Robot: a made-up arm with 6 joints.
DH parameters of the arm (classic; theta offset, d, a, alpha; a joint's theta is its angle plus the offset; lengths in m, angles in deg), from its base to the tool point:
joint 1: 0 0.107 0 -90
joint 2: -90 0 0.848 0
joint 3: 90 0.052 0 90
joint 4: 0 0.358 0 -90
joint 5: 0 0 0 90
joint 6: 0 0.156 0 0
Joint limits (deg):
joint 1: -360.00..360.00
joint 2: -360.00..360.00
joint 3: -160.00..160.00
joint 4: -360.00..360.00
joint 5: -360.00..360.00
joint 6: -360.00..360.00
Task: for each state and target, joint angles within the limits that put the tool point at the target. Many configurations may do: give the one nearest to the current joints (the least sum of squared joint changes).
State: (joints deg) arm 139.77 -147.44 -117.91 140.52 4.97 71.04
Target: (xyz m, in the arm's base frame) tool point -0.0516 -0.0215 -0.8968
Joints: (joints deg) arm 139.65 -150.68 -88.66 140.66 -1.28 71.04
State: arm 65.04 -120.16 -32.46 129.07 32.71 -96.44
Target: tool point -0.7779 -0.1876 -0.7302
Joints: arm 23.57 -115.56 -53.05 128.95 45.90 -96.44
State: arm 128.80 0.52 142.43 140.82 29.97 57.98
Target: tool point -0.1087 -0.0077 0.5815
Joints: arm 129.20 -23.66 156.11 142.86 23.20 57.98
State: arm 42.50 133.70 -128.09 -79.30 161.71 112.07
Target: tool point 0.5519 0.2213 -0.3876
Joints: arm 22.50 144.01 -120.72 -77.79 157.36 112.07
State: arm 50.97 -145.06 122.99 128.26 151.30 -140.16
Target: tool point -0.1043 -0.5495 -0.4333
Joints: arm 88.66 -148.55 126.60 129.93 160.78 -140.16
